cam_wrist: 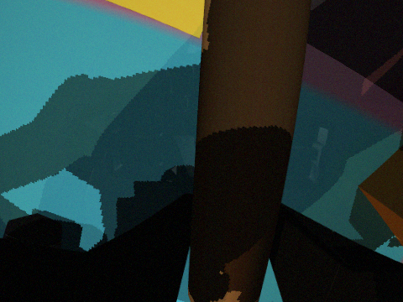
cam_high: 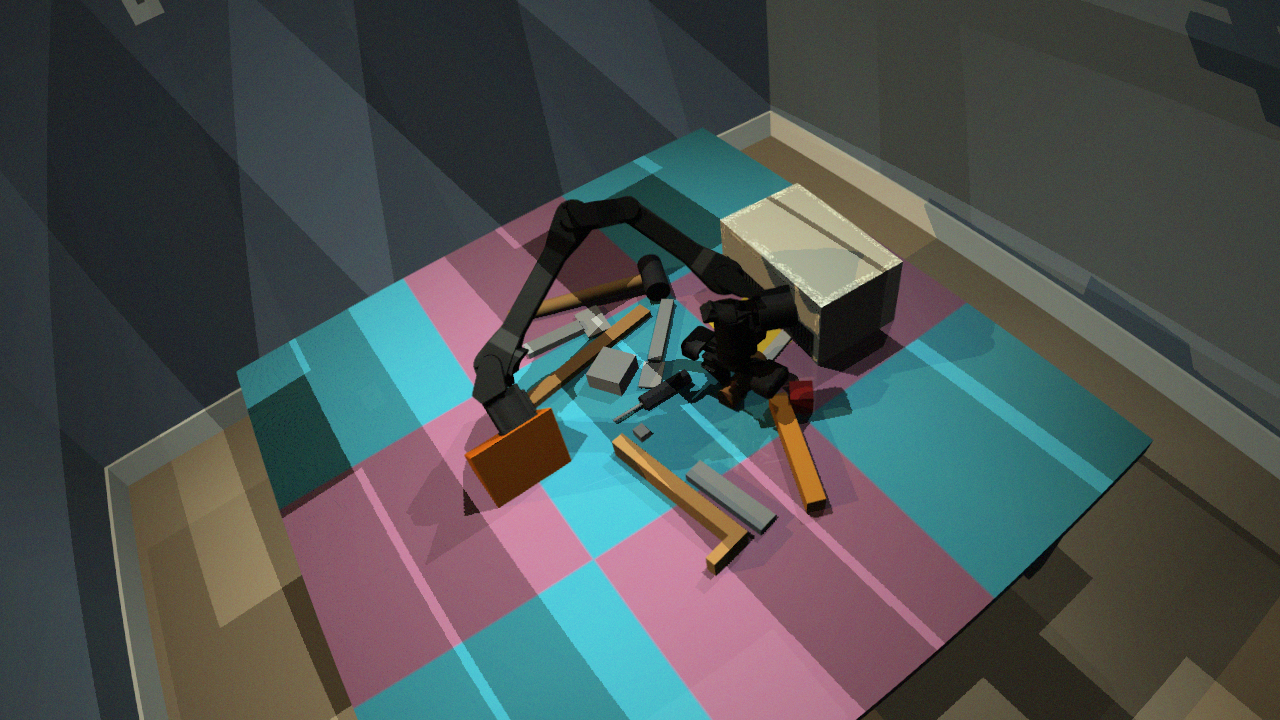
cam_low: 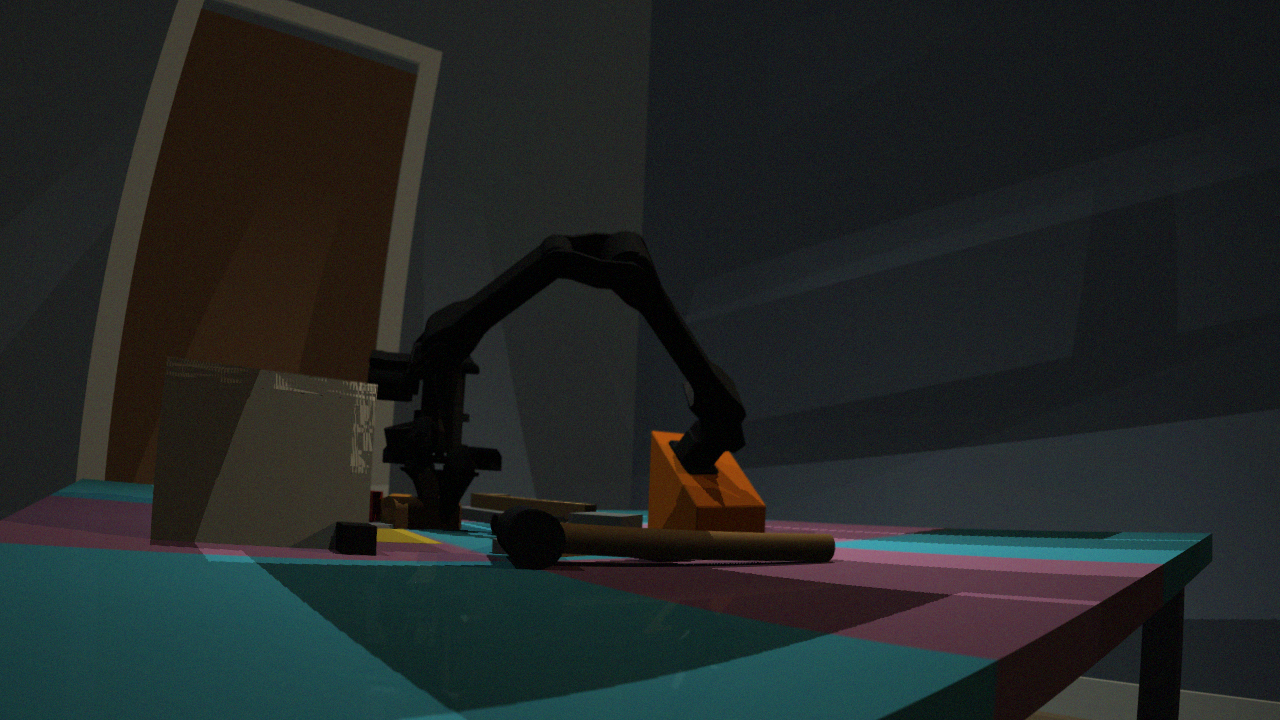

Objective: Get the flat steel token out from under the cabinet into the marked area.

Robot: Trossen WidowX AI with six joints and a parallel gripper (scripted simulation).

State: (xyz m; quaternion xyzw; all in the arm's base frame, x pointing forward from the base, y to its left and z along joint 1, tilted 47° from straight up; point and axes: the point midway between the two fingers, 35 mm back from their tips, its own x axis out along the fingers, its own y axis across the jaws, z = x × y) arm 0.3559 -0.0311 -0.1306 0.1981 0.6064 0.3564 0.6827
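Now: gripper tip 180 mm past the small grey cube and 40 mm to the right of it. Also, from my gripper tip: orange bar: 160 mm to the right, 10 mm behind, 10 mm above; screwdriver: 130 mm behind, 90 mm to the left, 10 mm above; red cube: 90 mm to the right, 70 mm ahead, 10 mm above.
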